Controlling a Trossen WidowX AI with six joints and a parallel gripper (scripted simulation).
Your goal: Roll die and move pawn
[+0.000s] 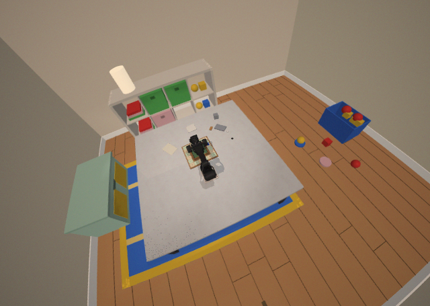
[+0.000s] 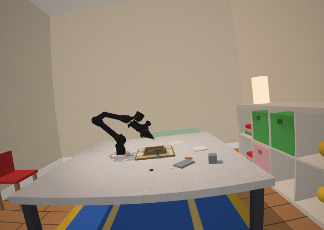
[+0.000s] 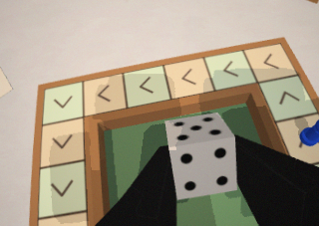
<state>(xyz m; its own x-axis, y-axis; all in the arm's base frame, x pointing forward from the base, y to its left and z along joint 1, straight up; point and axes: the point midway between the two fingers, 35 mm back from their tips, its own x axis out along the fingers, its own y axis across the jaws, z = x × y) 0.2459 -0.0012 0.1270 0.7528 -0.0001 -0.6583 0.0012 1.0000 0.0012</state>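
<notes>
Right now my gripper tip is right at the white die. From my gripper tip the other things lie so: green tray: 11 cm below; blue pawn: 11 cm to the right, 9 cm below, 3 cm ahead; orange piece: 23 cm ahead, 22 cm to the right, 12 cm below.
</notes>
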